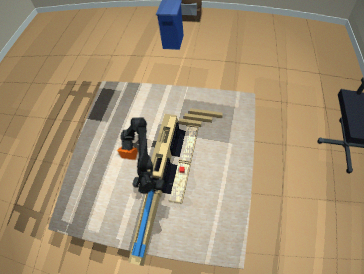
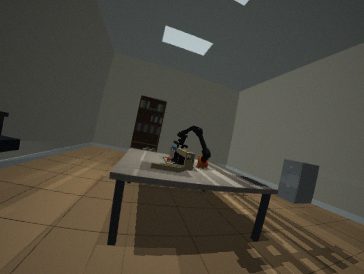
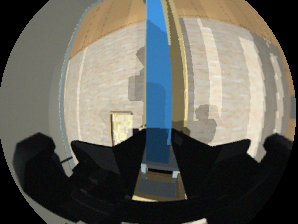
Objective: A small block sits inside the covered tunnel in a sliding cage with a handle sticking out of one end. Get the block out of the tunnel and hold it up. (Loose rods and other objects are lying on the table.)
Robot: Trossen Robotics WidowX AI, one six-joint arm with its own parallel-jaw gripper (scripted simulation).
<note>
I see my gripper (image 3: 158, 131) and a tan covered tunnel (image 1: 163, 151).
</note>
